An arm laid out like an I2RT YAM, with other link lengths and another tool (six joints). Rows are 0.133 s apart.
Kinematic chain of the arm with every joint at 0, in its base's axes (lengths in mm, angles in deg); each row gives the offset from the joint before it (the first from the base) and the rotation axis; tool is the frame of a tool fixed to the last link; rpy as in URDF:
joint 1: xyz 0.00 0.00 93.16 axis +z
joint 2: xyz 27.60 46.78 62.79 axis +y
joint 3: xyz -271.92 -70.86 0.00 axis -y
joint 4: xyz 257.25 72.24 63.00 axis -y
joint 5: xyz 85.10 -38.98 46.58 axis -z
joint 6: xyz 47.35 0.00 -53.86 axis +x
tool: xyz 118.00 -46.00 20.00 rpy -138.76 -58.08 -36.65
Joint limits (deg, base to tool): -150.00..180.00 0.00..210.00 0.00..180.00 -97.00..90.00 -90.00..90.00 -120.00..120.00
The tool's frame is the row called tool.
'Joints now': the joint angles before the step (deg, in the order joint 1, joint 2, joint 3, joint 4, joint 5, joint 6). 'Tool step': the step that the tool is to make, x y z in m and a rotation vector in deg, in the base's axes. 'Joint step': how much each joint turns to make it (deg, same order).
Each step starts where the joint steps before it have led.
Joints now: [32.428 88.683 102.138 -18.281 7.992 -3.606]
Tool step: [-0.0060 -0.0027 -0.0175 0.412 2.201 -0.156]
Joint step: [0.264 -2.090 -4.027 0.080 0.264 1.582]
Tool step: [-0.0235 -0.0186 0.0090 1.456 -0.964 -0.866]
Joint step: [-0.096 -5.529 -4.059 0.009 0.693 0.791]
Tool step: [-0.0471 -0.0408 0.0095 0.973 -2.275 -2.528]
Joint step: [-0.509 -11.345 -8.340 -0.518 2.041 -0.258]
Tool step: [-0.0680 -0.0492 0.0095 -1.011 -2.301 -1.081]
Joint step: [-1.135 -14.502 -6.173 -6.495 0.011 -2.104]
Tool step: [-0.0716 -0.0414 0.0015 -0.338 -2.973 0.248]
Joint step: [-0.091 -14.325 -4.225 -7.376 -0.355 -1.847]
